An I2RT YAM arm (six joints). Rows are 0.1 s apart.
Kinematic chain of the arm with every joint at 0, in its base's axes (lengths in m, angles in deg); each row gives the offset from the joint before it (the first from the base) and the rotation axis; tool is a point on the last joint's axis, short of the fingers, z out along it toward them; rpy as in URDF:
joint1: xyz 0 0 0.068 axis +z
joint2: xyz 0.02 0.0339 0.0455 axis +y
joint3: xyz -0.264 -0.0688 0 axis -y
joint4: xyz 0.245 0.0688 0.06 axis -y
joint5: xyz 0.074 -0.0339 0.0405 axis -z
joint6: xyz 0.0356 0 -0.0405 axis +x
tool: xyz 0 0 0 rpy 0 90 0
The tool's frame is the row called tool.
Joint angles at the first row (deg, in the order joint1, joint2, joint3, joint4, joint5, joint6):
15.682, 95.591, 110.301, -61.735, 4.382, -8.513
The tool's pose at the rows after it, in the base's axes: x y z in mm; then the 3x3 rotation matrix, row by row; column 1 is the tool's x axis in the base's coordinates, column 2 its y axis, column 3 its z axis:
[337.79 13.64 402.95], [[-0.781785 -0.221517 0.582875], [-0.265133 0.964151 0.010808], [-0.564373 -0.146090 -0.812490]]
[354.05 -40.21 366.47], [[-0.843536 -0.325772 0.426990], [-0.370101 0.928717 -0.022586], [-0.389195 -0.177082 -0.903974]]
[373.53 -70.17 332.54], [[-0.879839 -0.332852 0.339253], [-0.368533 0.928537 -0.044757], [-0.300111 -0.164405 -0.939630]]
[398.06 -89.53 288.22], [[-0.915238 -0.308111 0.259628], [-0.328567 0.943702 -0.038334], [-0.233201 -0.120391 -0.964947]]
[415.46 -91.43 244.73], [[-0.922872 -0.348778 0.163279], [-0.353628 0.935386 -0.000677], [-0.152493 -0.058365 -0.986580]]
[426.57 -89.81 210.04], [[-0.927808 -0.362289 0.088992], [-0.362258 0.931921 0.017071], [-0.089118 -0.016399 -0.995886]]
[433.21 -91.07 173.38], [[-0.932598 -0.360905 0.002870], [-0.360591 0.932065 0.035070], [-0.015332 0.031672 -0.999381]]
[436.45 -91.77 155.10], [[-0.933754 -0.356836 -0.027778], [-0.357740 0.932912 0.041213], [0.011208 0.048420 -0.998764]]
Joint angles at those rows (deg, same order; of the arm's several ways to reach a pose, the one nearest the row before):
2.394, 96.597, 110.280, -68.030, 0.776, -13.430
-6.633, 102.126, 110.235, -72.839, -1.541, -27.725
-10.743, 107.743, 110.235, -72.510, -1.104, -31.747
-12.776, 114.715, 110.235, -70.346, -1.148, -31.529
-12.579, 121.011, 110.235, -70.041, -2.000, -33.124
-12.054, 125.863, 110.235, -69.582, -2.022, -33.256
-12.033, 130.869, 110.236, -69.625, -2.000, -33.190
-12.032, 133.294, 110.168, -68.925, -1.978, -33.015

